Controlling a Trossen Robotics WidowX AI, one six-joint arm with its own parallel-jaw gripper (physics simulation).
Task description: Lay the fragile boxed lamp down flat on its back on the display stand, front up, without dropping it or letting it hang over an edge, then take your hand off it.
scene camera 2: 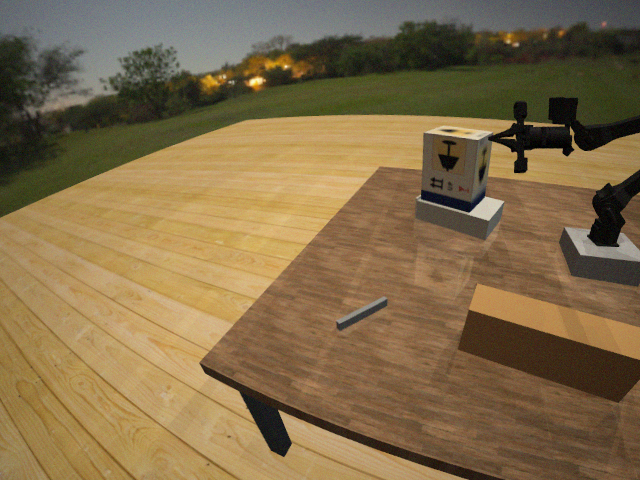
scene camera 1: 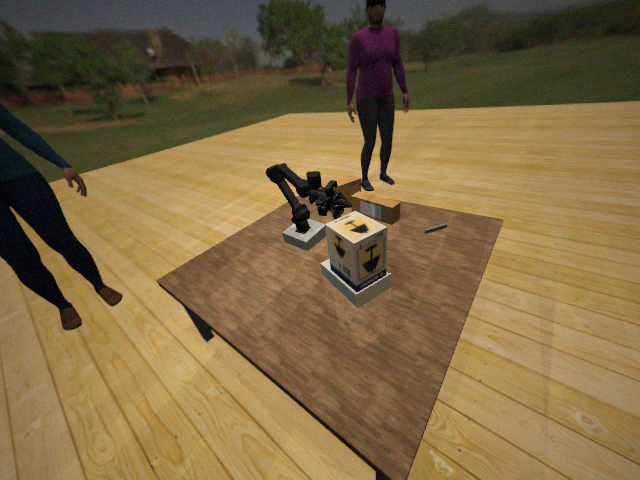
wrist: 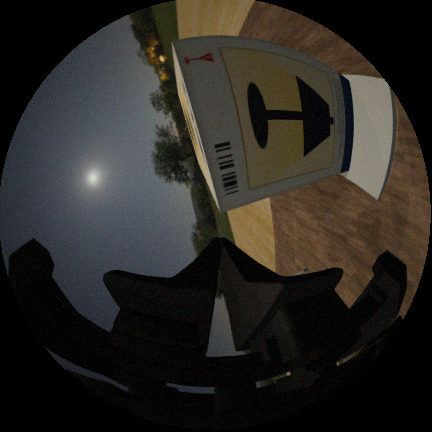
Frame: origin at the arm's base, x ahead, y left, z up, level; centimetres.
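Seen in the pictures: gripper, fingertip midpoint: (scene camera 2: 488, 138) (scene camera 1: 351, 206) (wrist: 218, 242); arm's base, link origin: (scene camera 2: 602, 241) (scene camera 1: 302, 229).
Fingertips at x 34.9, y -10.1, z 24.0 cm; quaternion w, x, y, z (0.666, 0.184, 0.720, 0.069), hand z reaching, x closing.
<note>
Pixels of each thing's top centre, then the offset from my fingertips to it. Level surfaces: height alone.
- brown cardboard box, top centre: (scene camera 2: 556, 319) (scene camera 1: 374, 198) dy +47.1, dx -6.6, dz -19.5 cm
- small grey bar, top centre: (scene camera 2: 362, 309) (scene camera 1: 436, 226) dy +40.0, dx +29.2, dz -28.3 cm
- table, surface height: dz -30.5 cm
The boxed lamp (scene camera 1: 357, 252) (scene camera 2: 455, 166) (wrist: 266, 120) is a white carton with a black lamp picture on tan panels and a blue band at its foot. It stands upright on the low white display stand (scene camera 1: 361, 292) (scene camera 2: 461, 219) (wrist: 368, 132) in the middle of the brown table. My gripper (scene camera 1: 347, 203) (scene camera 2: 493, 138) (wrist: 218, 242) is shut and empty. It points level at the upper part of the box's side, just short of it; I cannot tell whether the tips touch the box.
A brown cardboard box (scene camera 1: 376, 206) (scene camera 2: 513, 329) lies behind the stand. A small grey bar (scene camera 1: 435, 229) (scene camera 2: 362, 312) lies on the table (scene camera 1: 280, 333) (scene camera 2: 375, 381) toward its edge. The arm's base (scene camera 1: 304, 235) is beside the stand. A person in purple (scene camera 1: 375, 90) stands on the deck.
</note>
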